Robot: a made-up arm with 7 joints.
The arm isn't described. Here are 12 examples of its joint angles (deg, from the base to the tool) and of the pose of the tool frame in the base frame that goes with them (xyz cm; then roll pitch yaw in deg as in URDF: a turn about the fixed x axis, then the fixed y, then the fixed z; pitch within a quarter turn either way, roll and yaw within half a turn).
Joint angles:
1: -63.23 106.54 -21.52 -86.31 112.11 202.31 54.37
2: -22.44 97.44 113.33 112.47 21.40 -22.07 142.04
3: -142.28 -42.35 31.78 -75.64 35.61 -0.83 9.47
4: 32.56 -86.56 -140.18 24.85 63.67 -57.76 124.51
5: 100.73 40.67 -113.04 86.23 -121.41 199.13 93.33
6: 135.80 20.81 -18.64 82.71 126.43 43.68 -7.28
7: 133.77 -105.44 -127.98 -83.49 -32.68 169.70 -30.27
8: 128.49 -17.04 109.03 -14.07 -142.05 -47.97 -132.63
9: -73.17 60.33 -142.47 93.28 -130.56 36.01 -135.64
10: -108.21 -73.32 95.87 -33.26 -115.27 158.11 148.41
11: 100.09 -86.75 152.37 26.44 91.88 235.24 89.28
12: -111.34 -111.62 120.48 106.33 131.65 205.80 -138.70
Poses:
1: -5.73 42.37 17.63 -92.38 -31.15 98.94
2: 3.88 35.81 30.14 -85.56 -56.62 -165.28
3: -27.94 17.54 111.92 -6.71 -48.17 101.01
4: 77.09 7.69 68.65 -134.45 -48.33 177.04
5: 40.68 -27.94 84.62 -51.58 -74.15 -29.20
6: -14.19 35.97 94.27 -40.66 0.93 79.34
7: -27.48 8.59 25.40 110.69 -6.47 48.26
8: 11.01 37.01 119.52 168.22 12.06 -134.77
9: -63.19 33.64 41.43 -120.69 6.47 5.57
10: -41.37 -37.62 75.51 -15.09 3.39 -177.14
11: -1.76 58.44 77.83 -171.11 -51.52 -116.99
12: -5.06 -35.01 61.87 -131.83 13.41 -20.65
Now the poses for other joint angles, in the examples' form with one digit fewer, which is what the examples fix.
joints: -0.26 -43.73 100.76 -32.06 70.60 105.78 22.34
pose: 56.7 -16.6 89.6 62.0 49.6 33.9
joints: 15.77 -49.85 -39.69 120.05 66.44 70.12 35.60
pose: 33.5 -28.4 36.8 -169.7 -9.5 -110.2
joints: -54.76 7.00 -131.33 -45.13 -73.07 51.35 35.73
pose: 29.6 -12.1 109.8 -49.0 3.3 -32.7
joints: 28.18 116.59 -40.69 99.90 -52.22 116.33 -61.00
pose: -40.4 -50.1 55.1 -25.9 -29.4 106.2
